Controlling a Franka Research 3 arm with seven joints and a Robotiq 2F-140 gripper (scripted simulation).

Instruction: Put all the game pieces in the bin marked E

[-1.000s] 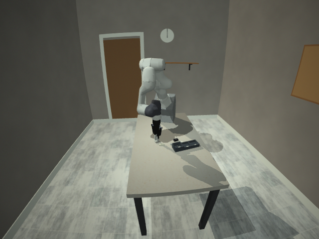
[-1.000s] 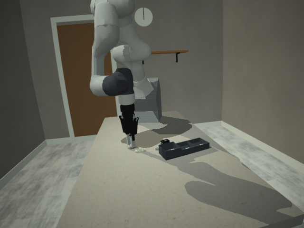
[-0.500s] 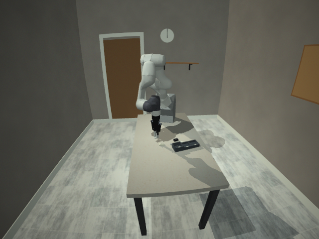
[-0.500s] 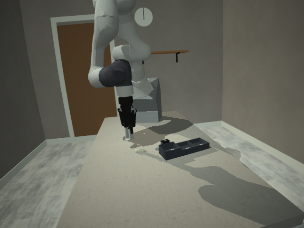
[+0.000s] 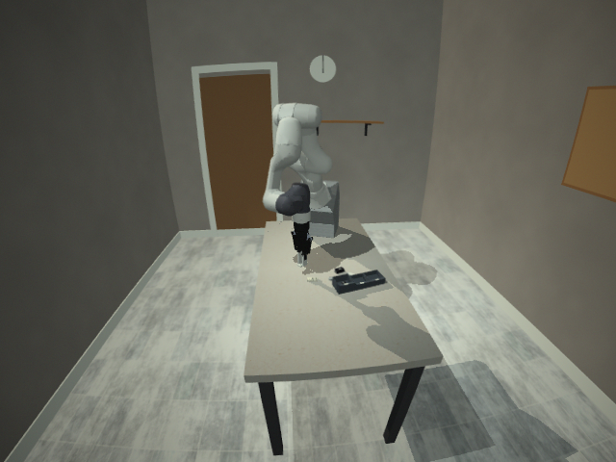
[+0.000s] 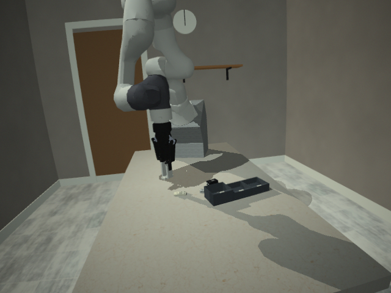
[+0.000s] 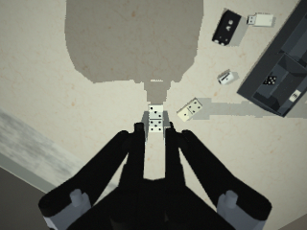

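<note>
Now: the black die 20 cm to the left of my hand, 12 cm ahead of it and 8 cm below it. Also, from my hand: dark three-part bin 28 cm to the left, 11 cm ahead, 7 cm below; then black box 18 cm to the left, 9 cm below, 1 cm behind; then white usb stick 25 cm to the left, 9 cm below, 2 cm ahead.
</note>
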